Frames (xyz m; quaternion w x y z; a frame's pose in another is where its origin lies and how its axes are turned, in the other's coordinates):
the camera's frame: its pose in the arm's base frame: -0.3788 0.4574 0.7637 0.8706 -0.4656 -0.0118 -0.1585
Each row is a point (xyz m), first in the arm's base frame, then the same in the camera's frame.
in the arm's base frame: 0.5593 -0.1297 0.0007
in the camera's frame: 0.9180 0.5819 -0.7910
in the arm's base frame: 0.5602 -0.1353 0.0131
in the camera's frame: 0.9224 0.5692 -0.7884
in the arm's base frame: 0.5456 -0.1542 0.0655
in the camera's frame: 0.9224 0.5130 -0.7760
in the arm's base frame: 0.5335 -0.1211 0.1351
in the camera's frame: 0.9138 0.4705 -0.7111
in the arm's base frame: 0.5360 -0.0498 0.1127
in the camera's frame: 0.8935 0.5261 -0.6654
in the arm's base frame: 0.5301 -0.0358 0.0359
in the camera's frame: 0.8713 0.5936 -0.6983
